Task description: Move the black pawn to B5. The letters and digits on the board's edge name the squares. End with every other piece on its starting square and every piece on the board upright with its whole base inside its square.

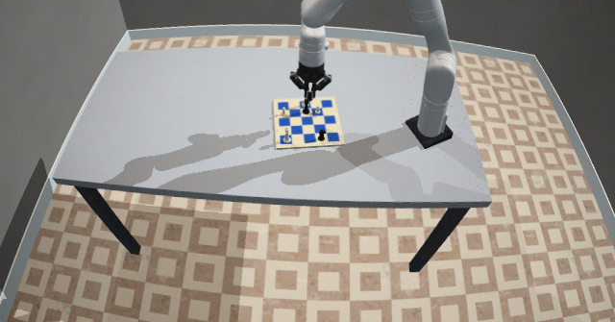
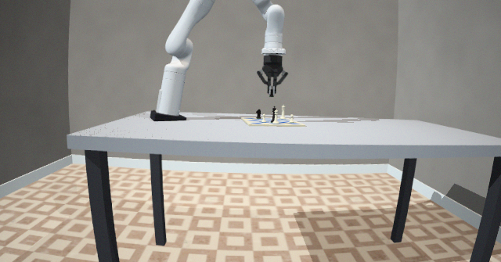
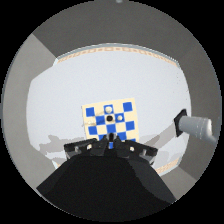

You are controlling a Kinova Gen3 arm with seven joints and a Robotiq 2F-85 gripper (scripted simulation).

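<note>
My hand is 1 cm short of the tall black piece, 4 cm to the left of it and 9 cm above it. Also, from my hand: black pawn: 1 cm below; then chessboard: 13 cm below.
</note>
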